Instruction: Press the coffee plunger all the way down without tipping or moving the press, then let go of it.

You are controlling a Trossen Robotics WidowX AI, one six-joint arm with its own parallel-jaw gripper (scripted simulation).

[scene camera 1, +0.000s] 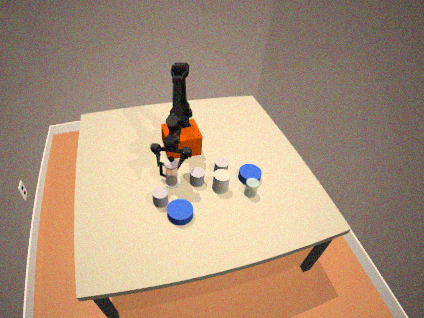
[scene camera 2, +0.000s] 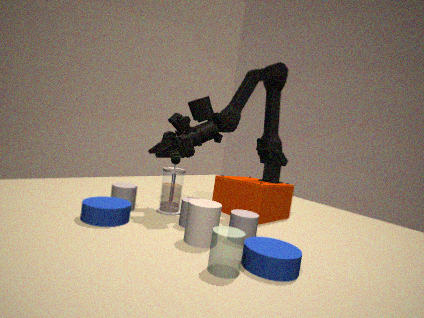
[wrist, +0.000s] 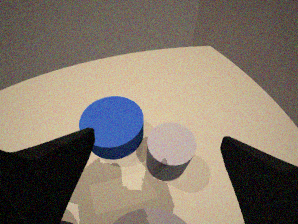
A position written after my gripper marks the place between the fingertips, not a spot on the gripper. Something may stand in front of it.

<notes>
My gripper (scene camera 2: 152, 154) is open, holding nothing. I also see a coffee press (scene camera 2: 173, 178) and a grey cylinder (wrist: 169, 147).
My gripper shows as well in the wrist view (wrist: 159, 140).
</notes>
